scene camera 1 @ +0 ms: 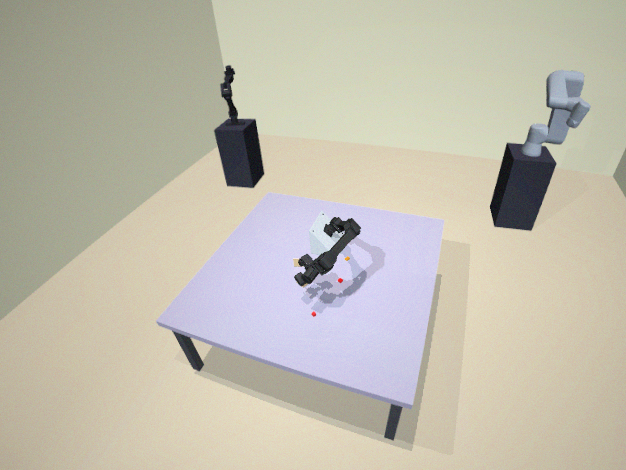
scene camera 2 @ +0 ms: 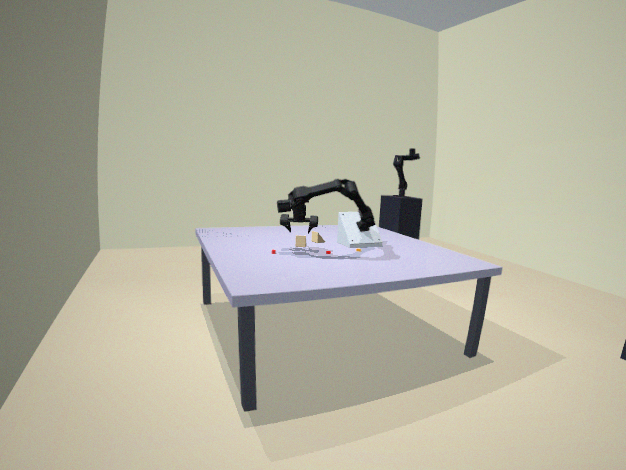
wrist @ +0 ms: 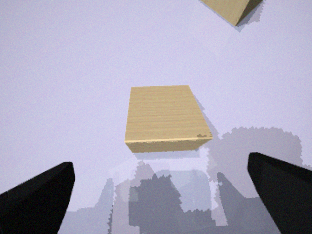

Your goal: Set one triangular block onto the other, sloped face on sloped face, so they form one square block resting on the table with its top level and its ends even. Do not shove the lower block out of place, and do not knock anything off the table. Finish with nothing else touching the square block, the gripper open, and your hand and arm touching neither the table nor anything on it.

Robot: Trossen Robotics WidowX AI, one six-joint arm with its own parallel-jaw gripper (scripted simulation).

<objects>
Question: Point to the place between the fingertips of my gripper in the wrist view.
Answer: At 162, 166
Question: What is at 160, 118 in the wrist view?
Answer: A tan triangular block.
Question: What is my gripper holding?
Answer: Nothing.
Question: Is my gripper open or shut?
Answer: Open.
</objects>
